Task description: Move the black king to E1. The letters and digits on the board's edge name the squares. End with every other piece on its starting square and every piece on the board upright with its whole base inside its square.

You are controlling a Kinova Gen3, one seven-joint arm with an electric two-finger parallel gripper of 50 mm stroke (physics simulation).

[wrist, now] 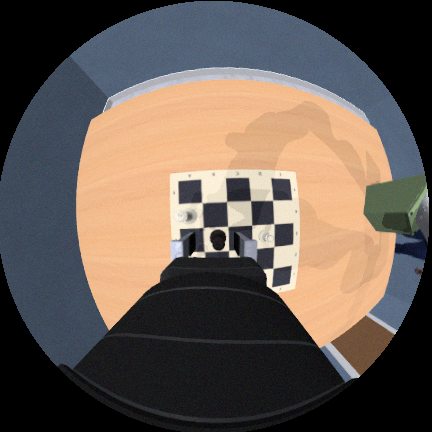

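Observation:
A black piece stands on the light square B3 of the chessboard. It is seen from nearly above, so its crown is hard to read and I cannot tell for sure that it is the king. My gripper is open, with one finger to the left and one to the right of that piece in the view; nothing is held. The target square E1 is the dark corner square at the board's lower right, and no piece shows on it. The gripper body hides the lower left of the board.
A white piece stands on A4, left of the fingers. Another white piece stands on D3, close to the right finger. The board lies on a wooden table. A green block-shaped part stands at the right edge.

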